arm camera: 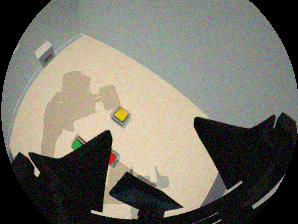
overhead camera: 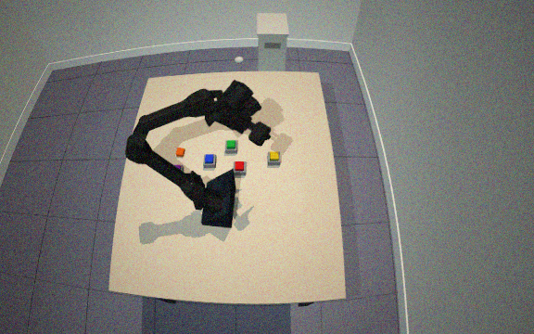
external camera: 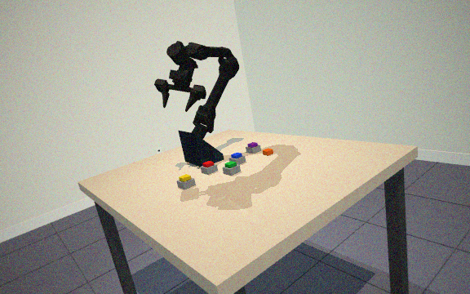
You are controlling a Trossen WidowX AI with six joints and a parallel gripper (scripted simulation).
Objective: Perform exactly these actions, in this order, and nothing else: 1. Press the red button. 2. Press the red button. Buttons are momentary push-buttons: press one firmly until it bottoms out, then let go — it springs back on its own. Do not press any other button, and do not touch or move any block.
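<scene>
Now: gripper tip 240 mm above the red button, 80 mm to the right of it and 10 mm short of it. Also, from my gripper tip: green button 240 mm below, 120 mm to the left, 110 mm ahead; then yellow button 240 mm below, 60 mm ahead, 50 mm to the right; then blue button 240 mm below, 200 mm to the left, 50 mm ahead.
</scene>
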